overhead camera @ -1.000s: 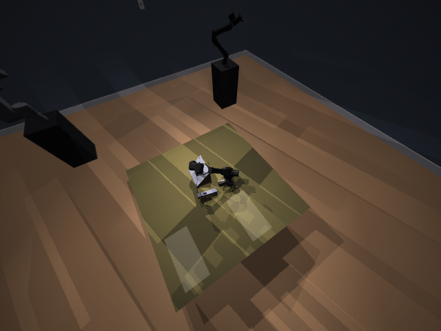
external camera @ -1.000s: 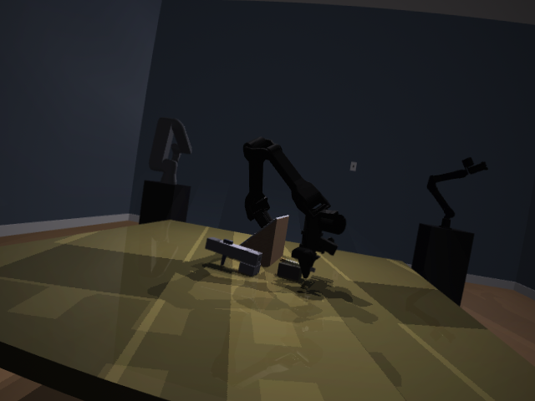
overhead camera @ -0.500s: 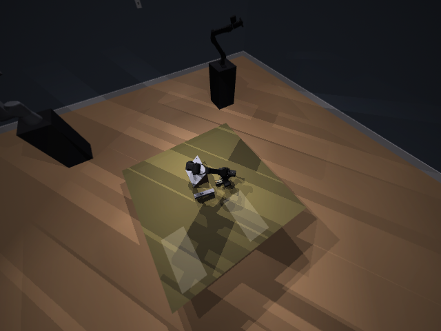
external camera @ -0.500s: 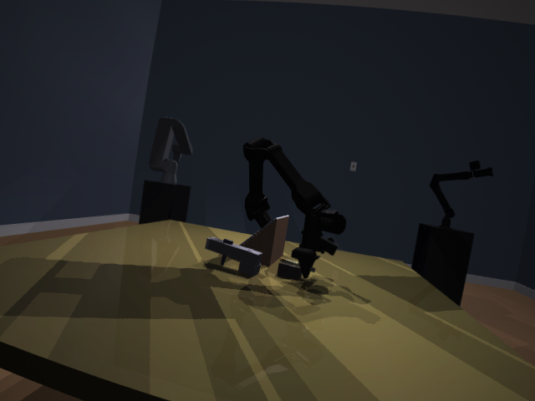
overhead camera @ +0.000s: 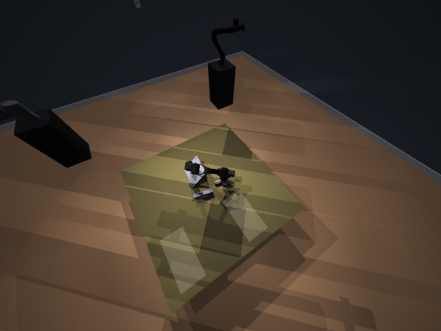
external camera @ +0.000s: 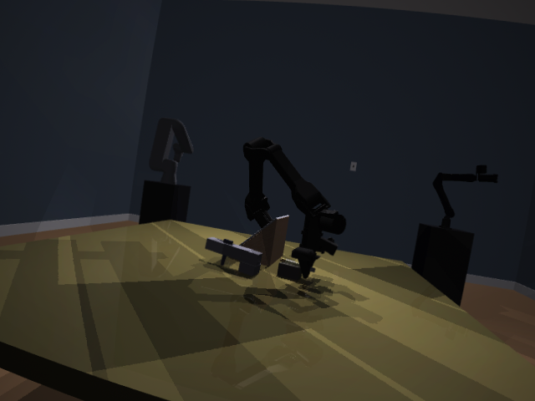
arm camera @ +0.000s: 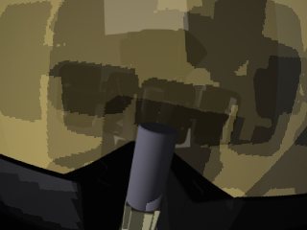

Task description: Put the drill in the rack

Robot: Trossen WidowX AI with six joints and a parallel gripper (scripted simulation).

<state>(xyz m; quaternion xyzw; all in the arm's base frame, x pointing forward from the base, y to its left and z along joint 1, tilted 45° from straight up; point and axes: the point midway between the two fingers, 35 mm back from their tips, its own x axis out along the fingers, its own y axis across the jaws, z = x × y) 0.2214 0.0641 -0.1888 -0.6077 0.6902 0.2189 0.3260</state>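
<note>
My gripper tip is now 1 cm past the drill, 4 cm to the left of it and 4 cm below it. The rest, counted from my gripper tip: dark key: 3 cm ahead, 26 cm to the right, 4 cm above; dark block: 1 cm behind, 5 cm to the right, 1 cm above; grey block-shaped holder: 3 cm ahead, 23 cm to the right, 4 cm above.
</note>
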